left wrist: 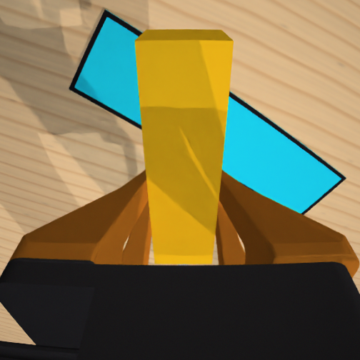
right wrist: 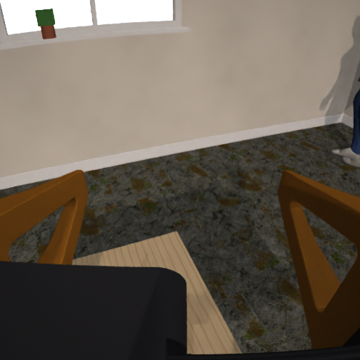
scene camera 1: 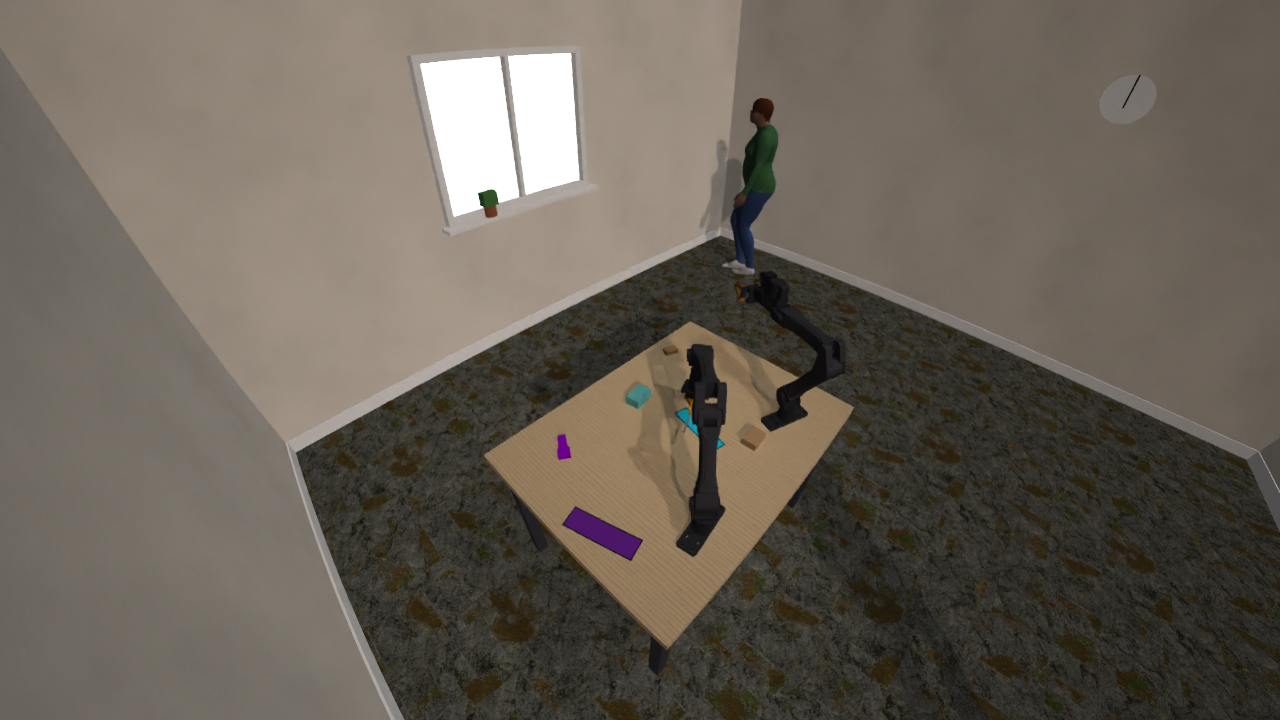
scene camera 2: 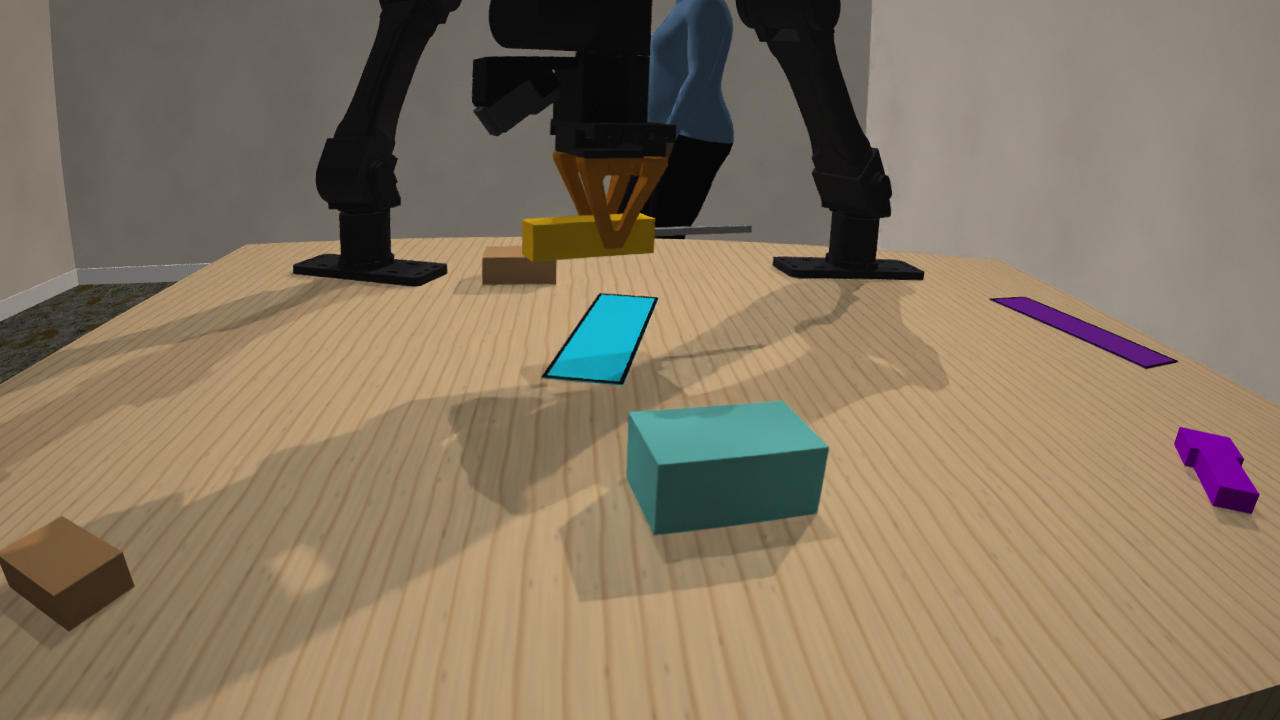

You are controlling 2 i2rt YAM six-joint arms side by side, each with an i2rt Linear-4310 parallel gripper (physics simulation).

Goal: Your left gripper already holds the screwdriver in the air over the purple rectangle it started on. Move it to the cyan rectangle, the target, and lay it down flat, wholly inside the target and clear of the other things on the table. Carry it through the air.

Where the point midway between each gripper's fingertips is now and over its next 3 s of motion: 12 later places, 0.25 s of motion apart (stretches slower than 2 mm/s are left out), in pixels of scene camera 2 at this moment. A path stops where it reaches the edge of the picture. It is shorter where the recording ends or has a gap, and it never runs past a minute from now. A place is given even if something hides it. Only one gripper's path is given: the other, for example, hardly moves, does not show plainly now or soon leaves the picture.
My left gripper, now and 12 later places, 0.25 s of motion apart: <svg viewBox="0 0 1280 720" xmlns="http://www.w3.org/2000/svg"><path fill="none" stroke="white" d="M605 245L611 267L610 293L607 295L605 296L605 297L608 312L607 325L606 326L605 328L606 333L607 338L606 337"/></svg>
